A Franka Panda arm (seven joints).
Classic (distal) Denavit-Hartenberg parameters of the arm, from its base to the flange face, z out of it. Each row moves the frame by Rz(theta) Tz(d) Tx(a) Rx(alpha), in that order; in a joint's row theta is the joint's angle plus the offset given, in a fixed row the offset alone. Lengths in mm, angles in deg.
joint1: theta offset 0  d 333  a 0  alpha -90
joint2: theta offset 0  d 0  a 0  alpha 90
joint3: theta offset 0  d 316  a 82.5  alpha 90
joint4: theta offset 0  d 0  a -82.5  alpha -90
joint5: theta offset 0  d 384  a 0  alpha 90
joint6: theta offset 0  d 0  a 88  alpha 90
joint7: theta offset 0  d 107  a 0  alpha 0
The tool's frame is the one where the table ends.
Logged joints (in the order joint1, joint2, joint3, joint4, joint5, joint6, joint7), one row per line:
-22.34, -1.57, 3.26, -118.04, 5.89, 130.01, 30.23
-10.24, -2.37, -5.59, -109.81, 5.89, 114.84, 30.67
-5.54, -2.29, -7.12, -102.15, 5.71, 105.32, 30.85
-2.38, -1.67, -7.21, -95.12, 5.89, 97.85, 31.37
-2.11, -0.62, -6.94, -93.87, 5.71, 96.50, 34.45
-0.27, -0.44, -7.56, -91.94, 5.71, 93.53, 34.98
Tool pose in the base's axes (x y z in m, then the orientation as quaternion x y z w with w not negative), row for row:
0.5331, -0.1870, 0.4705, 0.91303, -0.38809, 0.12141, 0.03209
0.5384, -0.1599, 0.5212, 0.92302, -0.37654, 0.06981, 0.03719
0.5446, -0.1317, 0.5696, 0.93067, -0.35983, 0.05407, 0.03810
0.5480, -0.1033, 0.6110, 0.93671, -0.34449, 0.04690, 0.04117
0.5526, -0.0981, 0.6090, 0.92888, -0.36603, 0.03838, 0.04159
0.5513, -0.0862, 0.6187, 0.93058, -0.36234, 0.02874, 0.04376
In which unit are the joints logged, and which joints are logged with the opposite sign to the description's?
The joints are logged in degrees. Opposite sign: joint5.
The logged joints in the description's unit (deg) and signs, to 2 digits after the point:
-22.34, -1.57, 3.26, -118.04, -5.89, 130.01, 30.23
-10.24, -2.37, -5.59, -109.81, -5.89, 114.84, 30.67
-5.54, -2.29, -7.12, -102.15, -5.71, 105.32, 30.85
-2.38, -1.67, -7.21, -95.12, -5.89, 97.85, 31.37
-2.11, -0.62, -6.94, -93.87, -5.71, 96.50, 34.45
-0.27, -0.44, -7.56, -91.94, -5.71, 93.53, 34.98

